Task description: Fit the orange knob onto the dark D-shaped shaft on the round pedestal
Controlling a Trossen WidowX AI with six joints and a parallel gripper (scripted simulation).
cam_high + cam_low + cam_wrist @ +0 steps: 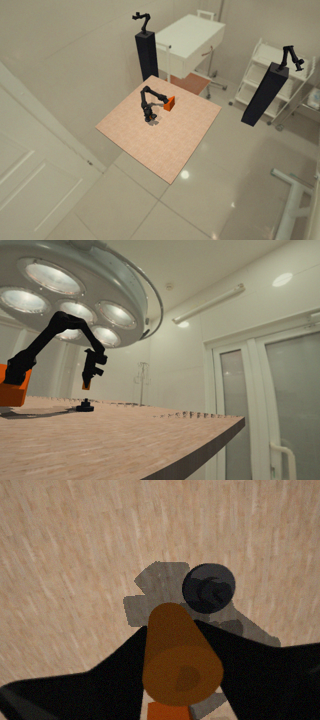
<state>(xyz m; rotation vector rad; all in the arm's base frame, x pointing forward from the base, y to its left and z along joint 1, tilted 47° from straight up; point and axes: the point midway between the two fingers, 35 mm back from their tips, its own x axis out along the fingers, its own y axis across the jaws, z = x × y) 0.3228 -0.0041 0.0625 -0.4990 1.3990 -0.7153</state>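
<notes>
Now: gripper tip 80 mm above the dark round pedestal, 70 mm to the left of it and 10 mm past it. Round my gripper tip: orange knob (20 mm above).
</notes>
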